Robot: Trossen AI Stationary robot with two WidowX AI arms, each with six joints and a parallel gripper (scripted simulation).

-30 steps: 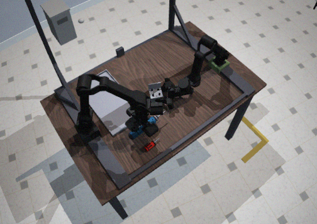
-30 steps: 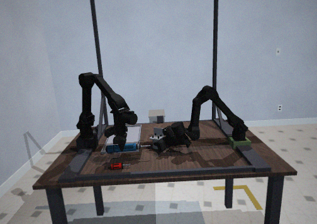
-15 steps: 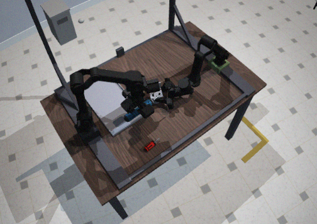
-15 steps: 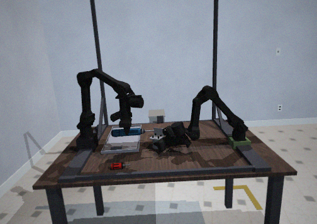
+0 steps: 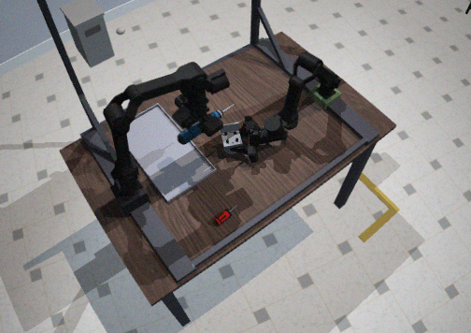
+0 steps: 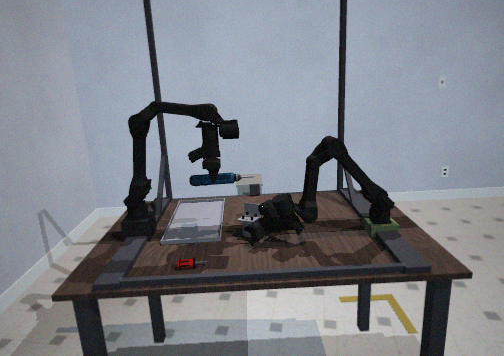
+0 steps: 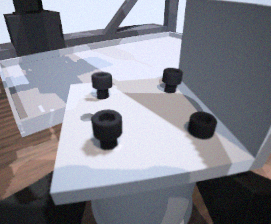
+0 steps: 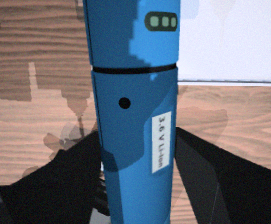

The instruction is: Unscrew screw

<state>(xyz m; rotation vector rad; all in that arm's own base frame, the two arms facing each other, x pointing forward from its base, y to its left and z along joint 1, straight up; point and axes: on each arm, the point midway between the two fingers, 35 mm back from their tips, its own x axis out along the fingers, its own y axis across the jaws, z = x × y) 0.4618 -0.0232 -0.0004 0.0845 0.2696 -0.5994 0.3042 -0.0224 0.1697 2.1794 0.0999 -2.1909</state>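
My left hand is 20 mm to the left of the grey cylinder, 10 mm past it and 10 mm above it. From my left hand the other things lie so: dark frame rail 290 mm ahead, 30 mm to the left, 30 mm below; screw 30 mm above, 10 mm to the right, 10 mm ahead; bracket 30 mm above, 20 mm to the right, 10 mm behind.
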